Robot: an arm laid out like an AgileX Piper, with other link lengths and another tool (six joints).
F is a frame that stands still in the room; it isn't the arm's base.
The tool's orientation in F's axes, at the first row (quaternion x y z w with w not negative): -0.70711 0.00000 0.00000 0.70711
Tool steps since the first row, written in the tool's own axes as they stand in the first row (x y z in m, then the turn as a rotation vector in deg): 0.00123 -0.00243 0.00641 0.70 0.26 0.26; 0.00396 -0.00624 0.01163 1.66 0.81 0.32; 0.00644 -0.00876 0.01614 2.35 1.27 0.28; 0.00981 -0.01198 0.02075 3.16 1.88 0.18; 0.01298 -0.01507 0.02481 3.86 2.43 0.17; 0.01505 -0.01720 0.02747 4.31 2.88 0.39; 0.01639 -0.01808 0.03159 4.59 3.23 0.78; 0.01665 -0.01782 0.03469 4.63 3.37 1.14
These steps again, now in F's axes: 0.00123 0.00641 0.00243 0.70 0.26 -0.26; 0.00396 0.01163 0.00624 1.66 0.32 -0.81; 0.00644 0.01614 0.00876 2.35 0.28 -1.27; 0.00981 0.02075 0.01198 3.16 0.18 -1.88; 0.01298 0.02481 0.01507 3.86 0.17 -2.43; 0.01505 0.02747 0.01720 4.31 0.39 -2.88; 0.01639 0.03159 0.01808 4.59 0.78 -3.23; 0.01665 0.03469 0.01782 4.63 1.14 -3.37
